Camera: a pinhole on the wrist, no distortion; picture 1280 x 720 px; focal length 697.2 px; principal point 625.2 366.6 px. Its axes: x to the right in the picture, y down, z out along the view. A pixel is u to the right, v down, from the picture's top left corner.
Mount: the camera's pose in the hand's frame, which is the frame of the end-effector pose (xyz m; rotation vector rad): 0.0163 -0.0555 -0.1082 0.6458 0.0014 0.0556
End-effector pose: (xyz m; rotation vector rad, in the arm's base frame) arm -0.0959 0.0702 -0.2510 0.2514 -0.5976 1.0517
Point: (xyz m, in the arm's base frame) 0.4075 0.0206 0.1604
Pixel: 1096.8 102.3
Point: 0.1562 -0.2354 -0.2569
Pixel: 249.5 45.9
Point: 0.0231 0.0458 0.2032
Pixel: 1070.5 660.7
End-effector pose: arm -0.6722 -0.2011 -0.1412 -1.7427 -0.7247 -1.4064
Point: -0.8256 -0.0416 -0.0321
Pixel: 754.0 197.0
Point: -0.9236 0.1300 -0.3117
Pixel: 150.8 258.8
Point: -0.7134 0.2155 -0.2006
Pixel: 474.3 542.3
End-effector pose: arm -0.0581 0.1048 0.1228 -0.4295 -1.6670 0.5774
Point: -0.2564 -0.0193 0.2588
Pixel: 743.4 558.7
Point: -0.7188 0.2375 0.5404
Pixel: outside the picture
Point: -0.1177 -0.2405 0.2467
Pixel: 376.2 138.1
